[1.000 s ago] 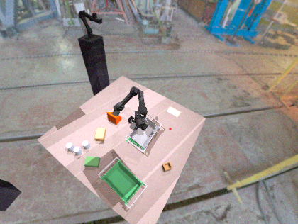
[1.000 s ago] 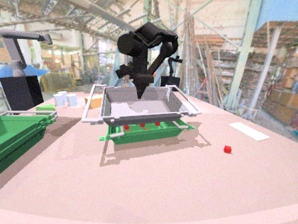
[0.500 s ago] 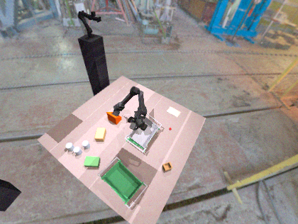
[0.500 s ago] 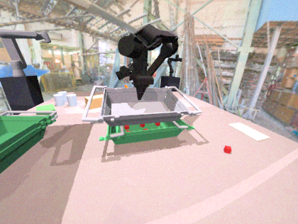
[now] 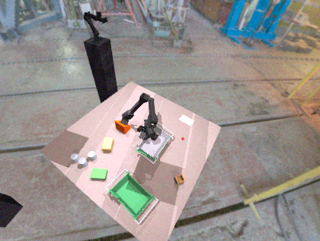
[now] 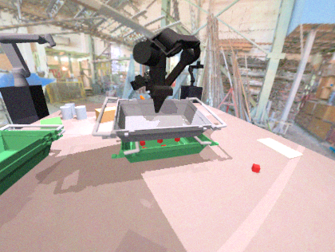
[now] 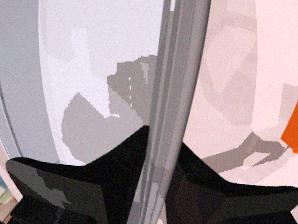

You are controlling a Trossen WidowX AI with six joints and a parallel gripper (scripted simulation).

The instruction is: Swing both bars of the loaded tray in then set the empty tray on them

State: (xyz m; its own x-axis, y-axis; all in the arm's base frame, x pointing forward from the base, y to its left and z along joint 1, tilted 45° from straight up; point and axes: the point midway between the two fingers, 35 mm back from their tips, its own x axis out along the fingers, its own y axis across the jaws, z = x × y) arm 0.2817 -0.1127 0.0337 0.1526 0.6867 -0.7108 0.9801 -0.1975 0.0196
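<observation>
The grey tray lies 8 cm ahead of my gripper tip, 1 cm to the right of it and 1 cm above it. The rest, counted from my gripper tip: tan block (31 cm behind, 19 cm to the right, 8 cm below); then small brown box (40 cm ahead, 19 cm to the right, 10 cm below); then red block (29 cm ahead, 21 cm to the left, 10 cm below).
</observation>
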